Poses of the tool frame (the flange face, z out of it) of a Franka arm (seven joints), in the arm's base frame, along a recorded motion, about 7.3 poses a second.
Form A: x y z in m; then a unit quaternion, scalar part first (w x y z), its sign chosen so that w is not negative.
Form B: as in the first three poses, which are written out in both.
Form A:
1: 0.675, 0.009, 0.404, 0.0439, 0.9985, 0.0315, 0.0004
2: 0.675, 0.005, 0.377, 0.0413, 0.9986, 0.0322, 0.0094
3: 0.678, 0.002, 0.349, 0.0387, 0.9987, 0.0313, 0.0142
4: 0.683, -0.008, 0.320, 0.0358, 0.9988, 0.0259, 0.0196
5: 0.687, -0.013, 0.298, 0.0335, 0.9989, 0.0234, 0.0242
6: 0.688, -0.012, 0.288, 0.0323, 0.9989, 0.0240, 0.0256
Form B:
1:
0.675, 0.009, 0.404
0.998, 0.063, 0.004
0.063, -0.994, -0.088
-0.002, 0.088, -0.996

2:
0.675, 0.005, 0.377
0.998, 0.064, 0.021
0.065, -0.995, -0.082
0.016, 0.083, -0.996

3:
0.678, 0.002, 0.349
0.998, 0.061, 0.031
0.064, -0.995, -0.076
0.026, 0.078, -0.997

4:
0.683, -0.008, 0.320
0.998, 0.050, 0.041
0.053, -0.996, -0.071
0.037, 0.073, -0.997

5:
0.687, -0.013, 0.298
0.998, 0.045, 0.050
0.048, -0.997, -0.066
0.047, 0.068, -0.997

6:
0.688, -0.012, 0.288
0.998, 0.046, 0.053
0.050, -0.997, -0.063
0.050, 0.066, -0.997

